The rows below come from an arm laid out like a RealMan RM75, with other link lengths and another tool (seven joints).
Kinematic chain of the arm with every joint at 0, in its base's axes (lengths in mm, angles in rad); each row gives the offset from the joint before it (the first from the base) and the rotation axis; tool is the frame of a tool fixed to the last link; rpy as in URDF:
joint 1: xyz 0 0 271.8 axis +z
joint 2: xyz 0 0 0 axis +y
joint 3: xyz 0 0 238.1 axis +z
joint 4: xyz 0 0 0 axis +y
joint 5: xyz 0 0 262.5 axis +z
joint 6: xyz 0 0 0 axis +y
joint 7: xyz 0 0 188.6 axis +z
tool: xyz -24 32 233 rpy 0 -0.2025 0.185
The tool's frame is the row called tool.
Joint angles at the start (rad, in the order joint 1, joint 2, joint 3, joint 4, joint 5, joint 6, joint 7):
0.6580 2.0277 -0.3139 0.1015 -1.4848 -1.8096 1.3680
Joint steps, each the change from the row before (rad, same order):
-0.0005 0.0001 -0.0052 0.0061 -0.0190 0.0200 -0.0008
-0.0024 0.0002 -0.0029 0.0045 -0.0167 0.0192 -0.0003
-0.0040 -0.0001 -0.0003 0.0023 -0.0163 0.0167 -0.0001
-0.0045 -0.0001 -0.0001 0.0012 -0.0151 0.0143 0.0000
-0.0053 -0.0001 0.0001 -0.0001 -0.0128 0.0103 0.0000
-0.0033 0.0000 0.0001 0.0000 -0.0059 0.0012 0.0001
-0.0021 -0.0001 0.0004 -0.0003 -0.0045 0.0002 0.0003
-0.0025 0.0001 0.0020 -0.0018 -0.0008 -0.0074 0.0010
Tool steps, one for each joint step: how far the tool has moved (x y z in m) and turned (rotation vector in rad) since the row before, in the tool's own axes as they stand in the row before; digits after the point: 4 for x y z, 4 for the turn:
0.0106 -0.0089 -0.0017 0.0227 0.0223 0.0063
0.0083 -0.0089 -0.0019 0.0227 0.0172 0.0041
0.0064 -0.0081 -0.0022 0.0206 0.0140 0.0017
0.0056 -0.0072 -0.0023 0.0183 0.0125 0.0008
0.0043 -0.0058 -0.0025 0.0146 0.0098 -0.0001
0.0018 -0.0014 -0.0015 0.0040 0.0039 0.0009
0.0012 -0.0006 -0.0010 0.0020 0.0029 0.0006
-0.0013 0.0025 -0.0010 -0.0056 -0.0024 0.0008

